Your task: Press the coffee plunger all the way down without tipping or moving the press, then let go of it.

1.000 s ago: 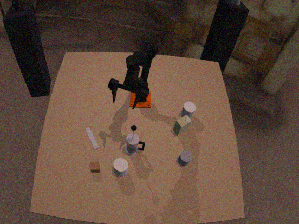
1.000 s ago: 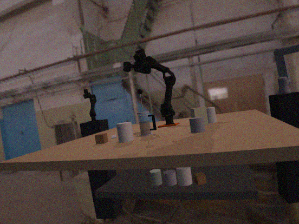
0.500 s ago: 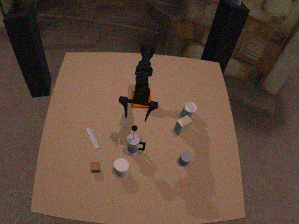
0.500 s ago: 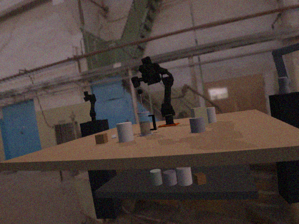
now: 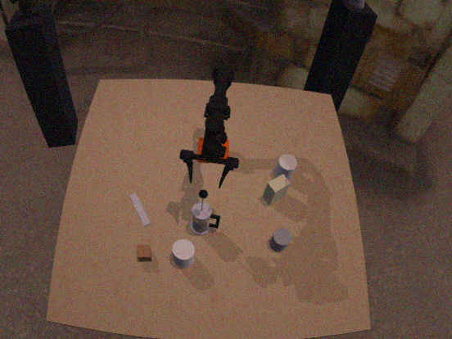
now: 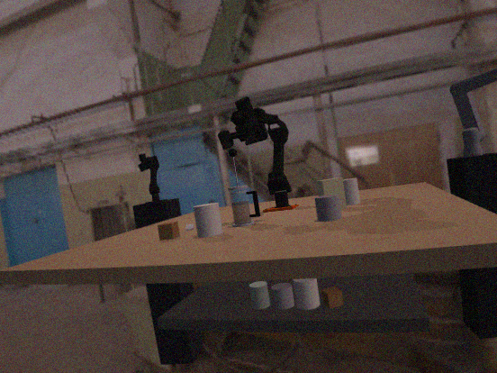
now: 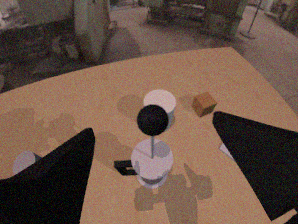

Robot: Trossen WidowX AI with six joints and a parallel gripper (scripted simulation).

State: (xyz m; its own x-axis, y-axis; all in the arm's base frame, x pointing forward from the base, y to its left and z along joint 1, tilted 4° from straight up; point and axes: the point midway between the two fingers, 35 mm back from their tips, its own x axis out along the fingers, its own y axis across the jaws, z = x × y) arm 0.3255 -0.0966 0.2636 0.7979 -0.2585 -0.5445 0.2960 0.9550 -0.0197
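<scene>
Right now the coffee press is 20 mm ahead of my gripper tip, 10 mm to the left of it and 150 mm below it. Also, from my gripper tip: pale block 80 mm behind, 310 mm to the left, 220 mm below.
</scene>
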